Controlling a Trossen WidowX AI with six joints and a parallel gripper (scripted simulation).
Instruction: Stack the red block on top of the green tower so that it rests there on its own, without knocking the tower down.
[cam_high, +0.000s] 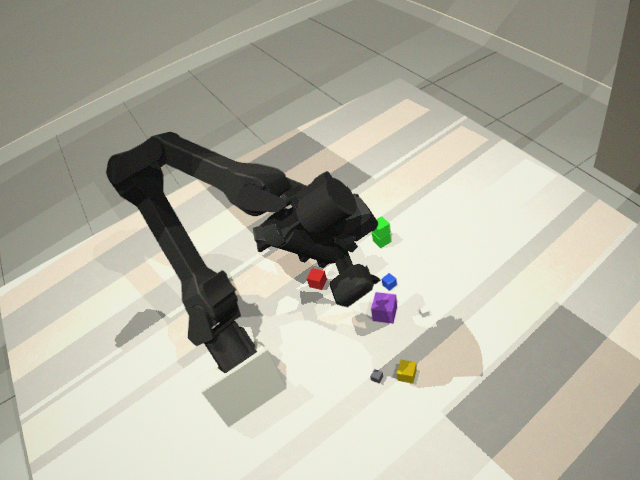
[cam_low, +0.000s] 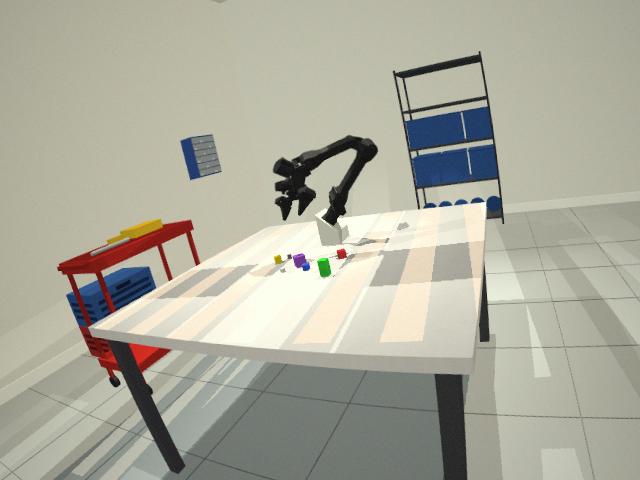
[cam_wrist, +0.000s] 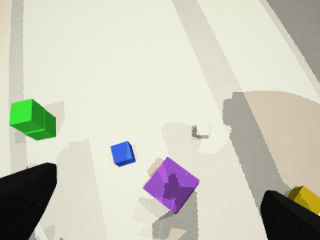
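The red block is 3 cm behind my gripper tip, 16 cm to the left of it and 17 cm below it. The rest, counted from my gripper tip: blue cube: 7 cm ahead, 5 cm to the left, 17 cm below; then purple cube: 2 cm ahead, 16 cm below; then small white cube: 7 cm ahead, 5 cm to the right, 18 cm below.
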